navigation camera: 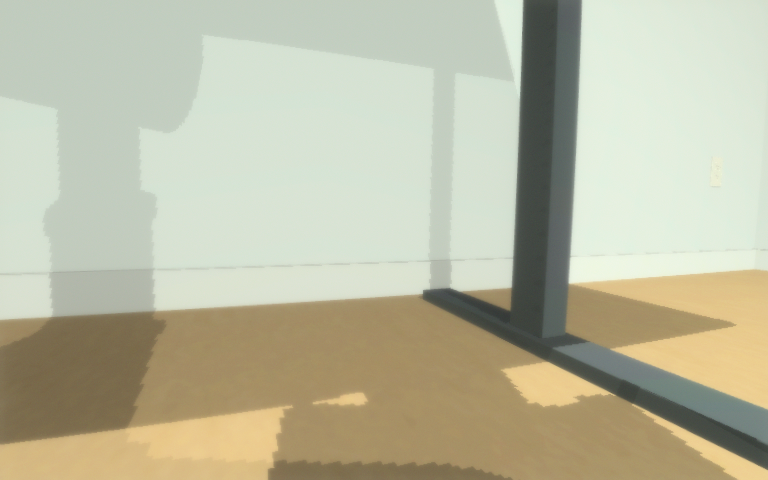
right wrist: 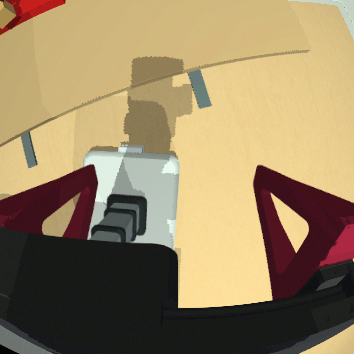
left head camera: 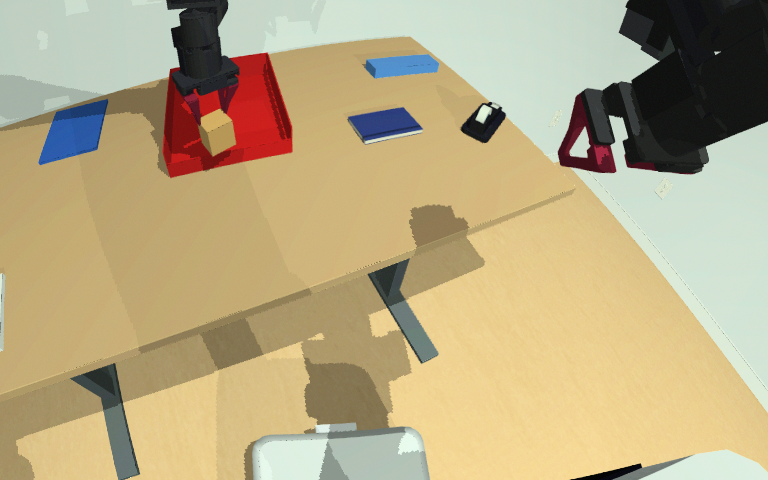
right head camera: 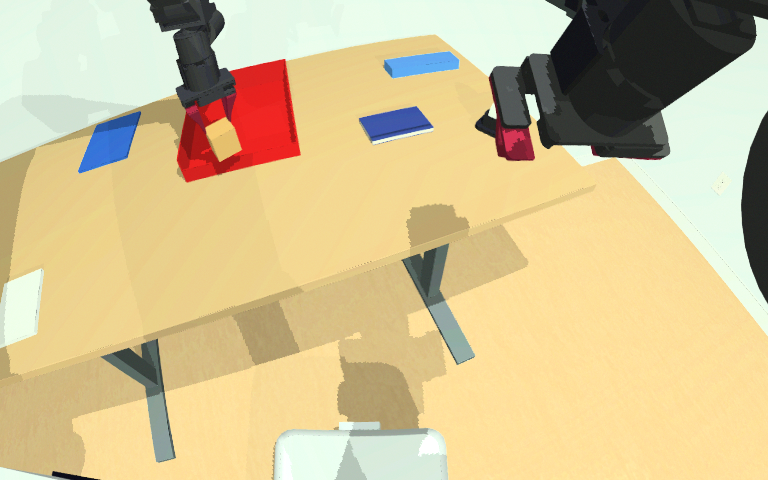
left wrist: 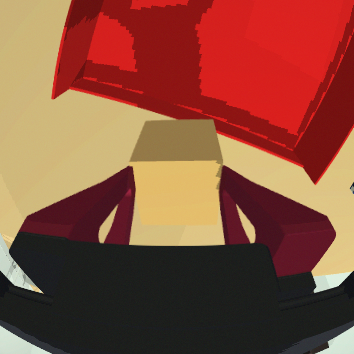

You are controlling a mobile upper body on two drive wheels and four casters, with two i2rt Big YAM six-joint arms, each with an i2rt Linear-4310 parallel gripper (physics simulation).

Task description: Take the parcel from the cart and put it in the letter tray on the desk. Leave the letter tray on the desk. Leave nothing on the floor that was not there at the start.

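Places are measured from the left arm's base along level axes (x ahead, y right, z down), in metres.
Where they show: left gripper, fingertip midpoint: (left head camera: 211, 118) (right head camera: 217, 126) (left wrist: 176, 174); right gripper, fingertip midpoint: (right wrist: 175, 173) (left head camera: 595, 160) (right head camera: 548, 148).
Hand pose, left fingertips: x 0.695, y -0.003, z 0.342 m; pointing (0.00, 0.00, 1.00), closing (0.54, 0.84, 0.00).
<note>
After its pixels a point has its place.
My left gripper (left head camera: 212, 116) @[x 0.695, y -0.003, z 0.342 m] (right head camera: 214, 120) @[x 0.695, y -0.003, z 0.342 m] (left wrist: 176, 174) @[x 0.695, y -0.003, z 0.342 m] is shut on the tan, box-shaped parcel (left head camera: 218, 133) @[x 0.662, y 0.015, z 0.351 m] (right head camera: 224, 138) @[x 0.665, y 0.019, z 0.349 m] (left wrist: 177, 192) @[x 0.687, y 0.003, z 0.338 m] (right wrist: 6, 15) @[x 0.671, y 0.028, z 0.370 m]. The red letter tray (left head camera: 260, 150) @[x 0.715, y 0.080, z 0.439 m] (right head camera: 266, 113) @[x 0.895, y 0.037, z 0.457 m] (left wrist: 270, 50) @[x 0.800, y 0.038, z 0.457 m] (right wrist: 42, 11) @[x 0.714, y 0.079, z 0.456 m] stands on the desk (left head camera: 317, 198) @[x 0.601, y 0.191, z 0.460 m] (right head camera: 317, 198) @[x 0.604, y 0.189, z 0.460 m] (right wrist: 100, 65) @[x 0.533, y 0.278, z 0.460 m]. In both head views the parcel overlaps the front left part of the tray; in the left wrist view its far end overlaps the tray's near wall. Its height above the tray is hard to tell. My right gripper (left head camera: 623, 168) @[x 0.350, y 0.446, z 0.131 m] (right head camera: 557, 153) @[x 0.350, y 0.446, z 0.131 m] (right wrist: 175, 173) @[x 0.350, y 0.446, z 0.131 m] is open and empty. The cart does not show.
A blue folder (left head camera: 76, 133) @[x 0.840, y -0.400, z 0.452 m] (right head camera: 110, 141) @[x 0.852, y -0.409, z 0.452 m] lies left of the tray. A dark blue book (left head camera: 385, 124) @[x 0.809, y 0.341, z 0.448 m] (right head camera: 396, 124) @[x 0.808, y 0.343, z 0.448 m], a light blue box (left head camera: 402, 66) @[x 1.064, y 0.421, z 0.431 m] (right head camera: 421, 64) @[x 1.066, y 0.424, z 0.430 m] and a black tape dispenser (left head camera: 483, 127) @[x 0.789, y 0.560, z 0.425 m] are to its right. A grey desk leg (navigation camera: 543, 169) @[x 0.922, y 0.491, z 1.117 m] stands ahead.
</note>
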